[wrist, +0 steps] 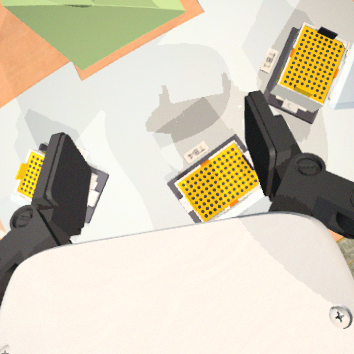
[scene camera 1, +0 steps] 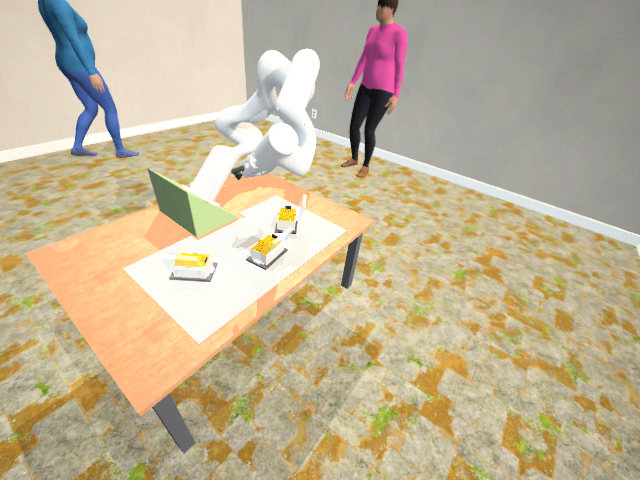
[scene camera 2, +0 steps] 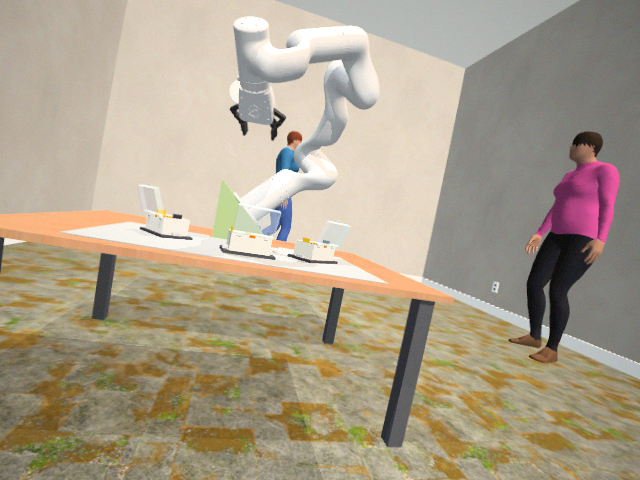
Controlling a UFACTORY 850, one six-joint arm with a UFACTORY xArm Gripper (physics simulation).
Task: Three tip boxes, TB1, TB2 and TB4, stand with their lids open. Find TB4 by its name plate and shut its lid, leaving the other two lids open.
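Note:
Box TB4 (scene camera 1: 266, 249) (scene camera 2: 250, 243) (wrist: 218, 181), the middle one, holds yellow tips; its name plate (wrist: 195, 151) reads in the wrist view. Its clear lid (scene camera 1: 284, 234) (scene camera 2: 273, 222) stands open. Box TB1 (scene camera 1: 285, 220) (scene camera 2: 315, 251) (wrist: 314, 65), with its plate (wrist: 269, 61) legible, is on the right, its lid (scene camera 1: 303, 203) (scene camera 2: 335, 233) open. The left box (scene camera 1: 191, 265) (scene camera 2: 168, 225) (wrist: 29, 176) also has its lid (scene camera 2: 150, 198) open; its plate is not readable. My gripper (scene camera 2: 259, 135) (wrist: 159, 133) is open and empty, high above the mat. In scene camera 1 the wrist hides part of it.
A green upright board (scene camera 1: 173, 202) (scene camera 2: 223, 211) (wrist: 85, 37) stands behind the boxes. The boxes stand on a pale mat (scene camera 1: 201, 315) on the wooden table (scene camera 1: 87, 273) (scene camera 2: 413, 289). A person in pink (scene camera 1: 385, 56) (scene camera 2: 584, 201) and one in blue (scene camera 1: 72, 43) (scene camera 2: 285, 161) stand beyond the table.

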